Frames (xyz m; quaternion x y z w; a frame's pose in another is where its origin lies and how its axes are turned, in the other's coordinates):
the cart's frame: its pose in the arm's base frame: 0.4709 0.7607 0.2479 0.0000 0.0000 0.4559 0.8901
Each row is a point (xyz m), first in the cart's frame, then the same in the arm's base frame.
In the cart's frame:
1: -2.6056 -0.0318 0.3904
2: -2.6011 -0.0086 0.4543
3: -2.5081 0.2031 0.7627
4: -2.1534 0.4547 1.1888
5: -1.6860 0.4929 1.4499
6: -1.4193 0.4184 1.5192
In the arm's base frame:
1: -1.0259 -1.3723 0.6383
2: -1.0421 -1.3551 0.7022
3: -1.1596 -1.1559 1.0106
4: -1.1565 -0.7211 1.4367
5: -0.9143 -0.3194 1.6978
6: -0.6980 -0.1466 1.7671

